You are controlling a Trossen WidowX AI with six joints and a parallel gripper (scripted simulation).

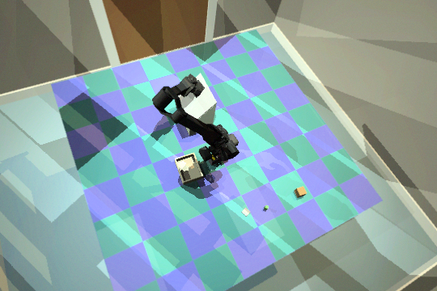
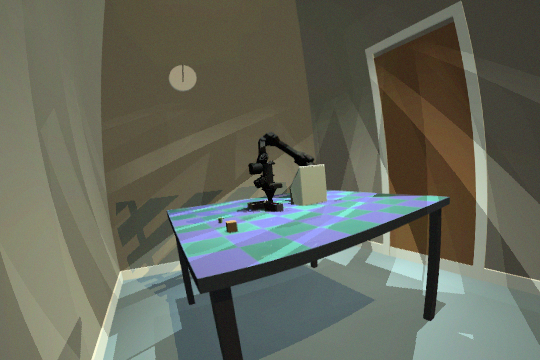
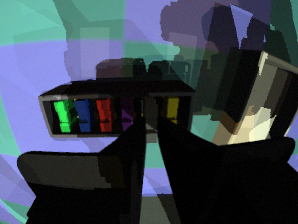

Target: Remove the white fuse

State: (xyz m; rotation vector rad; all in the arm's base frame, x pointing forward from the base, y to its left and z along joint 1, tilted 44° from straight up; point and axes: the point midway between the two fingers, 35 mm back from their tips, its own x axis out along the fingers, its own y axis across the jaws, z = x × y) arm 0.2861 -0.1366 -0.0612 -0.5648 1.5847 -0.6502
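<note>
Right now the cream tray is 150 mm to the right of my gripper tip, 50 mm below it and 20 mm behind it. Also, from my gripper tip: white fuse (10 mm below); green piece (330 mm ahead, 70 mm to the left, 40 mm below).
</note>
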